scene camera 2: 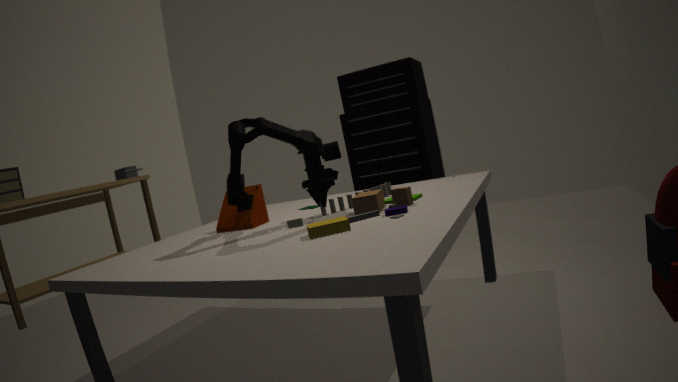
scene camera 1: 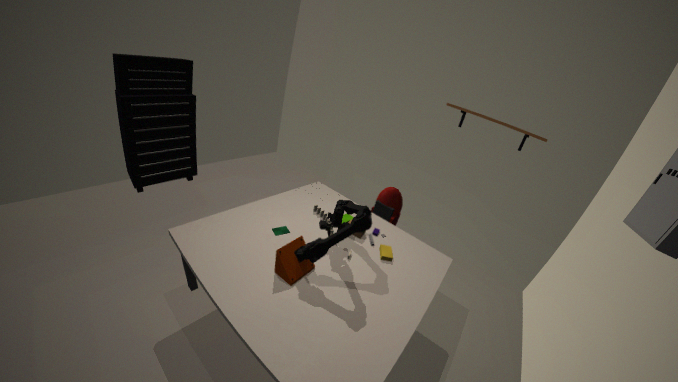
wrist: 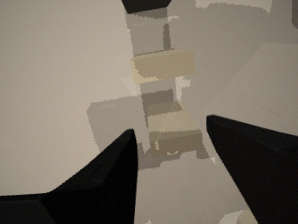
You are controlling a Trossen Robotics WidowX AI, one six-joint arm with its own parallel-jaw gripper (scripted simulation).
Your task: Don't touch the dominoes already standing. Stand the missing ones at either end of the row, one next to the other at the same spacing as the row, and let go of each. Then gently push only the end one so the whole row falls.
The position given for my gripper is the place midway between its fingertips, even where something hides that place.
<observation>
In view: my gripper (scene camera 2: pixel 322 206) and a grey domino (wrist: pixel 170 62).
My gripper shows as well in the wrist view (wrist: pixel 170 129).
</observation>
